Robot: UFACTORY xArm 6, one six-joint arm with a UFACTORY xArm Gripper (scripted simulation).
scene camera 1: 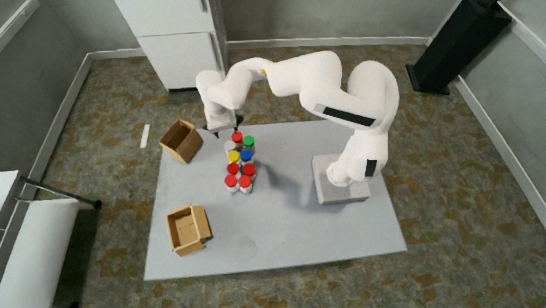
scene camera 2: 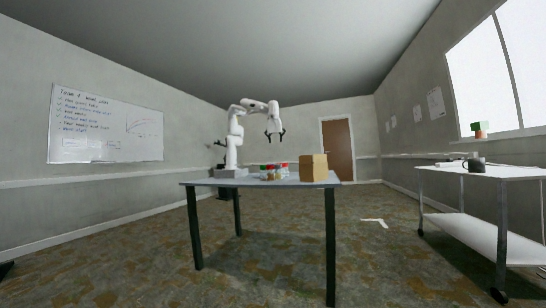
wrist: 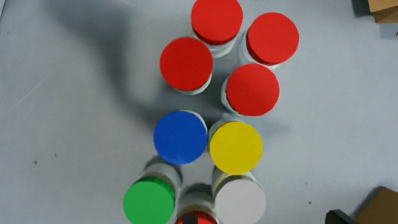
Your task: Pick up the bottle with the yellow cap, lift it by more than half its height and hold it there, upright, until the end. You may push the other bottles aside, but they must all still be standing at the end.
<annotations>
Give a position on a red-capped bottle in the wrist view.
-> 271, 39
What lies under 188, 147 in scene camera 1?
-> A cardboard box.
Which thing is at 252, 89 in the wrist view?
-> A red-capped bottle.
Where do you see a cardboard box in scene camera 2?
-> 308, 172
</annotations>
